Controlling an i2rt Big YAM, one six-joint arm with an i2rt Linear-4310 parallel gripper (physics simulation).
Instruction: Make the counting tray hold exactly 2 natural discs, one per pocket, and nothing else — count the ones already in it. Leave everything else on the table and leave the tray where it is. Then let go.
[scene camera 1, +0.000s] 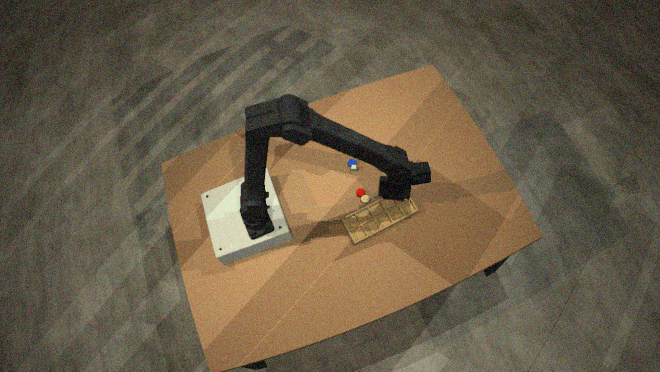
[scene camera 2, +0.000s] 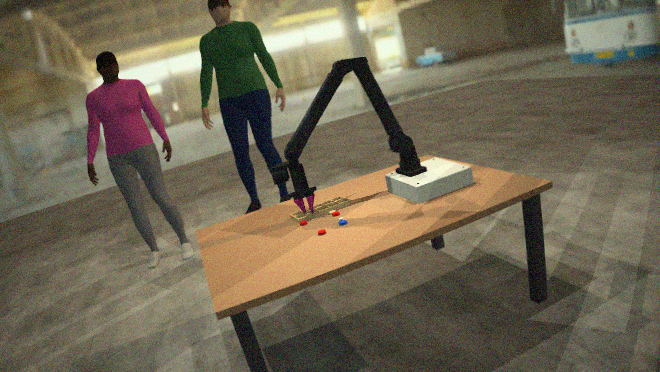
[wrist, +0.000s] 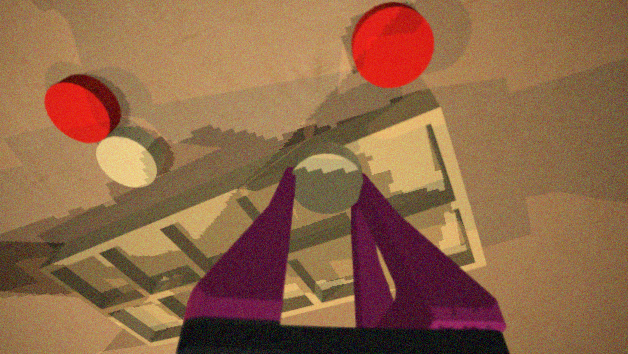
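My gripper (scene camera 2: 308, 212) (wrist: 324, 180) is shut on a natural disc (wrist: 327, 187), gripped by its sides between the purple fingertips. The disc is in shadow and overlaps the long rim of the tray in the wrist view; I cannot tell its exact height. The counting tray (scene camera 1: 348, 231) (scene camera 2: 345, 199) (wrist: 456, 175) has two rows of pockets. I see no disc in the pockets that show; the fingers hide some. Another natural disc (scene camera 1: 365, 199) (wrist: 126, 161) lies outside the tray beside a red disc (scene camera 1: 361, 192) (scene camera 2: 335, 213) (wrist: 80, 108). In scene camera 1 the fingertips are hidden.
A second red disc (scene camera 2: 303, 223) (wrist: 393, 46) lies near the tray's far-from-base end. A third red disc (scene camera 2: 321, 232) lies farther from the tray. A blue piece (scene camera 1: 352, 162) (scene camera 2: 343, 222) lies against a small white piece (scene camera 1: 354, 167). The white base box (scene camera 1: 225, 215) (scene camera 2: 430, 180) carries the arm.
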